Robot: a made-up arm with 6 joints. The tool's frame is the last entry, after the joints. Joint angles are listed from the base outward.
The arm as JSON. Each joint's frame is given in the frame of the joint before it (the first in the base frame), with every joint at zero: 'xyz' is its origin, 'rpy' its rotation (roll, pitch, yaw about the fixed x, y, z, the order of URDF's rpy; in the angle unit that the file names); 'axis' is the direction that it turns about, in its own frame. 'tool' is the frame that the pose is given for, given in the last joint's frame.
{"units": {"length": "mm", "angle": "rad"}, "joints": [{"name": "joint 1", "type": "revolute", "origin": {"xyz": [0.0, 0.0, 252.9], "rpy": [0.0, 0.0, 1.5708]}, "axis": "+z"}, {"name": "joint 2", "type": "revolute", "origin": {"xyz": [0.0, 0.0, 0.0], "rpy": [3.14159, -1.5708, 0.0]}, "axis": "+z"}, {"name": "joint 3", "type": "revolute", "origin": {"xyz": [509.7, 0.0, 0.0], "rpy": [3.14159, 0.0, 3.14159]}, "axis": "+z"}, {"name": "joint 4", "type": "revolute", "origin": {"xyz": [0.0, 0.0, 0.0], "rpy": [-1.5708, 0.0, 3.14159]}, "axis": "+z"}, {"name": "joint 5", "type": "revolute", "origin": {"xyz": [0.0, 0.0, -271.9], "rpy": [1.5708, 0.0, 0.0]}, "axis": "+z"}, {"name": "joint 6", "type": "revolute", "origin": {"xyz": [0.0, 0.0, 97.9], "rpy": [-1.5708, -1.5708, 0.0]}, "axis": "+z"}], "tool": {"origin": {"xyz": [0.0, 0.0, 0.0], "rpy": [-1.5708, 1.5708, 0.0]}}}
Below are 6 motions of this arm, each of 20 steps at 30 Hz.
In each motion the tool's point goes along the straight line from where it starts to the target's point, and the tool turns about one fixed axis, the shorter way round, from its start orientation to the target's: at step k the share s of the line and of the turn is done. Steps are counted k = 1, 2, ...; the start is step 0. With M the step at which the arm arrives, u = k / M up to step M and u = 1 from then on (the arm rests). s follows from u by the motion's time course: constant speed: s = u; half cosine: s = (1 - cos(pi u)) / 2; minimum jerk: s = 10 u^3 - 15 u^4 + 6 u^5.
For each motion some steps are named. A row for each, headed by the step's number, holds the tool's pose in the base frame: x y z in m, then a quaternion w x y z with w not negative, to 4 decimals.
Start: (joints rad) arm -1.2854 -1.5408 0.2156 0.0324 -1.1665 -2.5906
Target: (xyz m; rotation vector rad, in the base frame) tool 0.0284 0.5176 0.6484 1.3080 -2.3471 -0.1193
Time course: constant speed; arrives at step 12
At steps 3, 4, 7, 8, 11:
3: -0.1821 0.5137 0.5632 0.3408 0.6356 -0.6917 0.0370
4: -0.1588 0.5142 0.5727 0.3289 0.6197 -0.7121 0.0281
7: -0.0886 0.5155 0.6011 0.2915 0.5687 -0.7691 0.0013
8: -0.0652 0.5159 0.6105 0.2785 0.5507 -0.7868 -0.0076
11: 0.0050 0.5172 0.6389 0.2380 0.4938 -0.8357 -0.0344

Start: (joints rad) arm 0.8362 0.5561 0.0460 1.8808 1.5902 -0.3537
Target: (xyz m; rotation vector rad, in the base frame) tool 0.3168 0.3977 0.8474 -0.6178 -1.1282 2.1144
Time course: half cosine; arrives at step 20
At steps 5, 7, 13, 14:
5: 0.3432 0.4249 0.6656 0.2345 -0.2137 -0.3069 0.8973
7: 0.3393 0.4209 0.6926 0.2488 -0.2174 -0.3260 0.8858
13: 0.3252 0.4064 0.7893 0.2986 -0.2296 -0.3925 0.8391
14: 0.3232 0.4043 0.8035 0.3057 -0.2312 -0.4020 0.8316

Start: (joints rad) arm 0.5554 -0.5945 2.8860 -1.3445 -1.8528 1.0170
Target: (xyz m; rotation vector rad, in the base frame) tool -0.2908 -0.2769 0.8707 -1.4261 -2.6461 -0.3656
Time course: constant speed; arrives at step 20
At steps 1, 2, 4, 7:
1: -0.4666 -0.3189 0.6845 0.1928 -0.5396 -0.8193 0.0202
2: -0.4573 -0.3167 0.6943 0.1858 -0.5365 -0.8231 0.0128
4: -0.4388 -0.3123 0.7139 0.1717 -0.5302 -0.8303 -0.0021
7: -0.4111 -0.3057 0.7433 0.1505 -0.5202 -0.8403 -0.0244

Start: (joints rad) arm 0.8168 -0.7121 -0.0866 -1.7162 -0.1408 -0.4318
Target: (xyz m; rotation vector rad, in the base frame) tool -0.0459 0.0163 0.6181 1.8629 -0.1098 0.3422
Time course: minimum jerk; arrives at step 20
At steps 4, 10, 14, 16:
4: -0.0485 -0.0283 0.7135 0.3270 0.7971 0.2255 0.4548
10: -0.0473 -0.0074 0.6688 0.4609 0.8219 0.1004 0.3195
14: -0.0463 0.0086 0.6346 0.5470 0.8118 0.0012 0.2046
16: -0.0461 0.0136 0.6240 0.5705 0.8035 -0.0299 0.1673

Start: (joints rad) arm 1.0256 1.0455 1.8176 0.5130 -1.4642 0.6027
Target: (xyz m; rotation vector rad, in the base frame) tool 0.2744 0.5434 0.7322 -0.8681 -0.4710 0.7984
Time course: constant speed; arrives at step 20
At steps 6, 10, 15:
6: 0.3520 0.4925 0.7325 0.8059 -0.4895 0.0371 0.3310
10: 0.3298 0.5071 0.7324 0.8119 -0.4690 -0.0369 0.3457
15: 0.3021 0.5252 0.7323 0.8124 -0.4394 -0.1291 0.3610

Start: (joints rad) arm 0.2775 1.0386 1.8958 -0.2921 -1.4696 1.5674
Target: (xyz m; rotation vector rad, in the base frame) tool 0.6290 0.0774 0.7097 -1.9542 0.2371 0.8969
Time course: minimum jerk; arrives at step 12
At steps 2, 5, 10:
2: 0.6394 0.0845 0.6990 0.6538 -0.6418 0.0318 0.3995
5: 0.6360 0.0822 0.7025 0.5985 -0.6970 0.0532 0.3914
10: 0.6294 0.0777 0.7093 0.4773 -0.7925 0.0944 0.3676

